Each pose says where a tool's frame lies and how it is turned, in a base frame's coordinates. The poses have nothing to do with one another.
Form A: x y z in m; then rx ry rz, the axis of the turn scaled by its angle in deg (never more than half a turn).
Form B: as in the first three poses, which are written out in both.
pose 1, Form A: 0.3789 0.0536 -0.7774 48.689 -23.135 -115.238
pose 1, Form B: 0.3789 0.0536 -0.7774 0.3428 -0.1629 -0.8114 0.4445
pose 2, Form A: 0.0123 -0.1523 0.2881 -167.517 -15.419 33.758
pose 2, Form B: 0.0123 -0.1523 0.2881 -0.9737 -0.0896 0.1962 0.0734
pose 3, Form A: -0.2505 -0.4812 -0.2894 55.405 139.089 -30.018
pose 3, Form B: -0.2505 -0.4812 -0.2894 0.3526 0.8851 -0.1910 0.2360
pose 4, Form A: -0.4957 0.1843 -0.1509 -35.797 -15.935 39.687
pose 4, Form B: -0.4957 0.1843 -0.1509 -0.3002 -0.1336 0.3328 0.8839
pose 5, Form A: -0.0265 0.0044 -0.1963 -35.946 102.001 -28.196
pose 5, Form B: -0.0265 0.0044 -0.1963 -0.2663 0.7556 -0.2089 0.5609
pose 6, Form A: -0.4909 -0.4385 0.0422 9.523 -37.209 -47.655
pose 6, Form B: -0.4909 -0.4385 0.0422 0.0792 -0.3095 -0.3964 0.8607
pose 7, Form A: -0.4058 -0.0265 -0.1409 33.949 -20.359 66.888
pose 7, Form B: -0.4058 -0.0265 -0.1409 0.2741 -0.1644 0.5400 0.7787
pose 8, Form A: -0.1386 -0.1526 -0.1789 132.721 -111.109 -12.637
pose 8, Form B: -0.1386 -0.1526 -0.1789 0.7635 -0.6392 -0.0727 0.0563
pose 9, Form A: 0.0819 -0.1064 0.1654 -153.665 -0.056 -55.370
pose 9, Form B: 0.0819 -0.1064 0.1654 -0.9309 -0.0003 -0.3354 0.1449
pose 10, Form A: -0.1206 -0.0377 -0.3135 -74.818 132.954 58.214
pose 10, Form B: -0.1206 -0.0377 -0.3135 -0.4533 0.8056 0.3527 0.1453
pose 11, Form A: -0.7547 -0.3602 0.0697 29.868 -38.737 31.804
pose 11, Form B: -0.7547 -0.3602 0.0697 0.2495 -0.3236 0.2657 0.8732
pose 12, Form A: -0.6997 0.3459 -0.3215 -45.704 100.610 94.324
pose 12, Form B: -0.6997 0.3459 -0.3215 -0.3003 0.6610 0.6197 0.2983
